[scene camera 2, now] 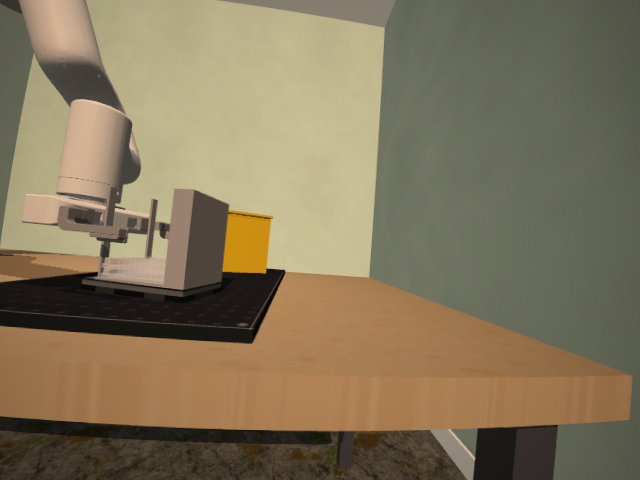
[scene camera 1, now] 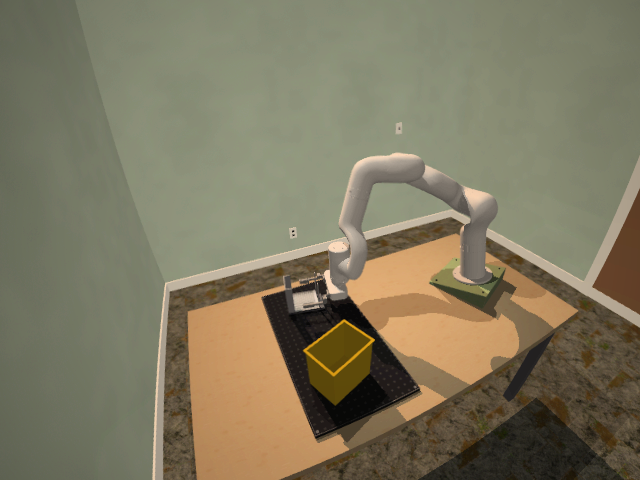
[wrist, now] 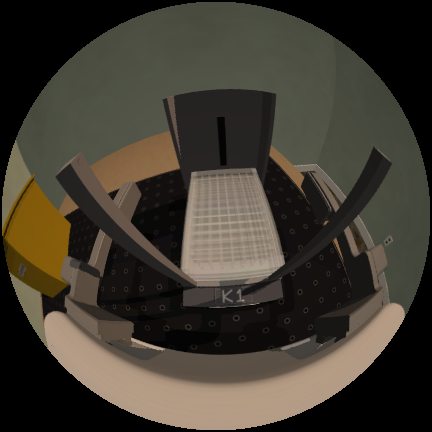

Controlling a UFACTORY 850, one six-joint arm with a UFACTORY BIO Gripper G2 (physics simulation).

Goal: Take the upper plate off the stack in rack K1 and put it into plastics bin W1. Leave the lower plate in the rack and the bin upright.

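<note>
Rack K1 [scene camera 1: 287,295] [scene camera 2: 204,237] [wrist: 200,135] has a tall slotted back panel and two slim front posts. A pale, clear gridded plate stack [scene camera 1: 306,299] [scene camera 2: 135,269] [wrist: 230,220] lies flat in it; the seam between upper and lower plate cannot be made out. My gripper [scene camera 1: 311,293] [scene camera 2: 139,232] [wrist: 222,194] is open and empty, low over the rack. Its fingers stand wide apart, one on each side of the stack, seemingly a little above its top in the scene camera 2 view. Yellow bin W1 [scene camera 1: 338,379] [scene camera 2: 247,242] [wrist: 40,240] stands upright.
A black perforated board [scene camera 1: 289,341] [scene camera 2: 227,310] [wrist: 145,240] bears rack and bin on the wooden table [scene camera 1: 232,372] [scene camera 2: 361,330]. The rack's left post [wrist: 120,230] and right post [wrist: 340,225] rise close before my palm. The arm's green base [scene camera 1: 457,291] stands at the table's right.
</note>
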